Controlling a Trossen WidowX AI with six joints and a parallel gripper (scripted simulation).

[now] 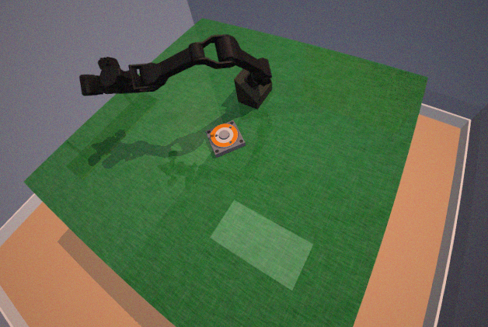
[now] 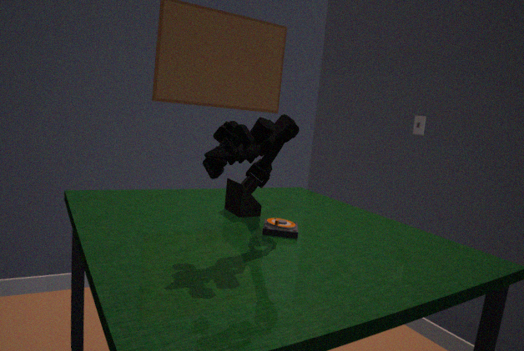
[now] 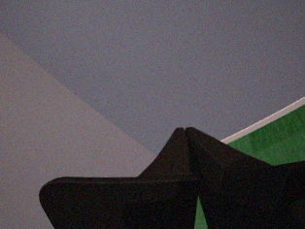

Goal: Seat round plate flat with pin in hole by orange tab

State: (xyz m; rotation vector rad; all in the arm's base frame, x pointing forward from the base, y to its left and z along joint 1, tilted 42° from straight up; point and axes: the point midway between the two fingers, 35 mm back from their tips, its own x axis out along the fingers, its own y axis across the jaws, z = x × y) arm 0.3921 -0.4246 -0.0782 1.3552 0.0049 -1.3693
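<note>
Now: gripper tip 14 cm past the round plate, 38 cm to the right of it and 26 cm above it.
</note>
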